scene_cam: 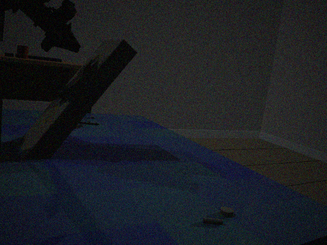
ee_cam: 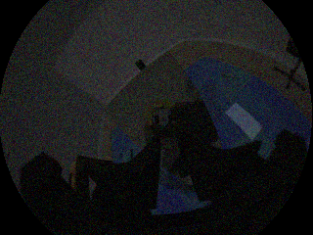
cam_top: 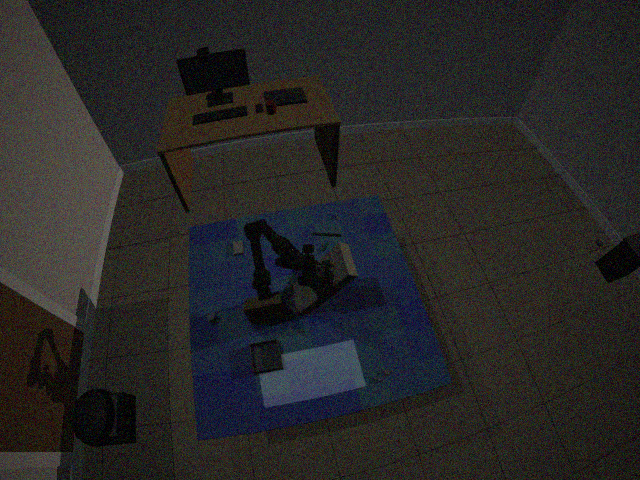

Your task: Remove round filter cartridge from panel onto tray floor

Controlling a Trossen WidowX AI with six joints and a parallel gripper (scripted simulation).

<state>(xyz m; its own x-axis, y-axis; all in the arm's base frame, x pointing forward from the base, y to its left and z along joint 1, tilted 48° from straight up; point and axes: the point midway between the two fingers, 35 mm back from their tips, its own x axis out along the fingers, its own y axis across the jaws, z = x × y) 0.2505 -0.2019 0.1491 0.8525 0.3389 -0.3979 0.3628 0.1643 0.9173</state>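
The filter cartridge lies 6 cm ahead of my gripper tip, 4 cm below it and 1 cm to the right of it. Round my gripper tip: pale block (45 cm to the left, 38 cm behind, 31 cm below).
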